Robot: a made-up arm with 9 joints. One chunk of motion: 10 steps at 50 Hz.
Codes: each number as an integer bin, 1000 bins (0 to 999) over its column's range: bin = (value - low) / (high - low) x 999, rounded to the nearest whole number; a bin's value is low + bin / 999 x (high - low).
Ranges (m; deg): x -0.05..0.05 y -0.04..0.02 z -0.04..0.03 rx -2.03..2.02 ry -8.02..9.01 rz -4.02..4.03
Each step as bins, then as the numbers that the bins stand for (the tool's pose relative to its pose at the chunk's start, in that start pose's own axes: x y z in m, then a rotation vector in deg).
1 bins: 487 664 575 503 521 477
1 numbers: -0.0013 -0.0001 0.0003 0.01 0.86 -0.18
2 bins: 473 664 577 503 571 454
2 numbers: -0.0027 -0.0001 0.0004 0.01 1.71 -0.36
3 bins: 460 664 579 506 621 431
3 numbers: -0.0040 -0.0001 0.0006 0.02 2.57 -0.55
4 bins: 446 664 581 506 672 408
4 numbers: -0.0054 -0.0001 0.0007 0.02 3.44 -0.73
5 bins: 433 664 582 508 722 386
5 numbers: -0.0067 -0.0001 0.0008 0.03 4.29 -0.91
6 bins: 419 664 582 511 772 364
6 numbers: -0.0081 -0.0001 0.0008 0.04 5.14 -1.09
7 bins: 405 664 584 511 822 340
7 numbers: -0.0095 -0.0001 0.0009 0.04 5.99 -1.28
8 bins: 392 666 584 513 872 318
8 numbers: -0.0108 0.0000 0.0009 0.05 6.85 -1.46
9 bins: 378 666 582 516 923 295
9 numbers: -0.0122 0.0000 0.0008 0.06 7.71 -1.64
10 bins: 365 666 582 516 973 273
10 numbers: -0.0135 0.0000 0.0008 0.06 8.57 -1.82
